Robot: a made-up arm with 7 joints.
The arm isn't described. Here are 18 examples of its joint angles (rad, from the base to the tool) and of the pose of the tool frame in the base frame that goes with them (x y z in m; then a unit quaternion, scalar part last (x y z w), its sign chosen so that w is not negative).
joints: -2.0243 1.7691 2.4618 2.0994 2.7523 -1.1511 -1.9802
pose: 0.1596 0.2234 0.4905 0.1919 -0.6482 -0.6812 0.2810
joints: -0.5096 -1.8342 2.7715 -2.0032 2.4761 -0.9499 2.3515
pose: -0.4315 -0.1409 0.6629 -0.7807 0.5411 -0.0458 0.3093
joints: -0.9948 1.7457 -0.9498 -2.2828 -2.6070 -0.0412 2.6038
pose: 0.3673 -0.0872 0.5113 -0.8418 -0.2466 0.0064 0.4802
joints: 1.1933 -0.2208 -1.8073 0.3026 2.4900 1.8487 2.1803
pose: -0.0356 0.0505 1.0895 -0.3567 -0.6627 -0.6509 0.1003
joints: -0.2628 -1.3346 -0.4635 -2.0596 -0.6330 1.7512 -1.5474
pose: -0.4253 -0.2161 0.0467 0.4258 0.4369 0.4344 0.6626
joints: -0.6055 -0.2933 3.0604 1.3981 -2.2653 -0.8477 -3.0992
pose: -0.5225 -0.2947 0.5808 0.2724 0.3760 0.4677 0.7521
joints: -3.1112 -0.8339 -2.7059 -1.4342 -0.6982 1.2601 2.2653
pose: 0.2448 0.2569 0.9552 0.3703 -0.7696 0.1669 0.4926
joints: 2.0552 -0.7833 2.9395 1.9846 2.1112 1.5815 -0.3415
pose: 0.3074 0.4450 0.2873 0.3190 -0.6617 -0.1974 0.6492
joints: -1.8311 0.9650 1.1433 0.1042 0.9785 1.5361 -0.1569
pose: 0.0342 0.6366 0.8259 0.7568 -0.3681 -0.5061 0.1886
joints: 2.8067 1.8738 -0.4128 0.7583 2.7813 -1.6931 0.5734
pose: -0.3799 -0.3121 -0.1570 0.4978 -0.4118 -0.6952 0.3150
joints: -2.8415 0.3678 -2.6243 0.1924 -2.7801 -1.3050 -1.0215
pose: -0.1790 -0.1108 1.1182 0.0081 -0.8097 -0.5542 0.1927
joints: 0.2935 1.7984 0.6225 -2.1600 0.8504 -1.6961 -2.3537
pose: 0.2265 0.1511 0.3861 0.2396 0.3152 -0.1095 0.9117
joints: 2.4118 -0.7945 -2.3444 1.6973 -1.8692 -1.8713 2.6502
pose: 0.4505 -0.0297 0.4787 0.1839 0.8347 0.5130 0.0793
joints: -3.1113 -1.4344 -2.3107 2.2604 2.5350 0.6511 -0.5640
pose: 0.2007 -0.3640 0.0872 -0.4847 -0.2692 -0.4791 0.6805
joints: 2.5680 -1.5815 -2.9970 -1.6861 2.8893 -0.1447 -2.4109
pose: 0.2913 0.2892 0.8284 0.9947 0.0459 0.0300 0.0869
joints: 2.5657 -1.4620 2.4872 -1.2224 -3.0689 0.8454 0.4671
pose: 0.5212 -0.0050 0.7438 0.0418 0.9139 0.3938 0.0886
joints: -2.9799 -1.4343 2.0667 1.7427 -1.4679 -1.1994 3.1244
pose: 0.4647 0.2357 0.0100 0.0026 -0.1011 -0.6990 0.7079
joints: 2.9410 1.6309 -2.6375 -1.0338 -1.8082 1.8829 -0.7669
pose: -0.5956 0.1644 0.0866 0.8811 -0.1494 -0.0152 0.4484
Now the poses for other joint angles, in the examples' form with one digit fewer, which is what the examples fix.
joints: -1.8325 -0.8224 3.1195 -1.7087 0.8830 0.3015 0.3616
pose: -0.065 0.055 0.957 -0.322 0.877 -0.341 0.104
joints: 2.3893 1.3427 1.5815 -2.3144 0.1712 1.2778 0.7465
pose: 0.087 -0.466 0.400 -0.287 -0.741 -0.489 0.360
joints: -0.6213 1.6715 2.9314 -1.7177 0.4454 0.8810 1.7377
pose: 0.261 0.376 -0.202 0.008 -0.386 0.897 0.214
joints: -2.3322 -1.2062 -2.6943 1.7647 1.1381 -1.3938 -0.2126
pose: 0.353 -0.421 0.062 0.528 -0.025 -0.842 0.108
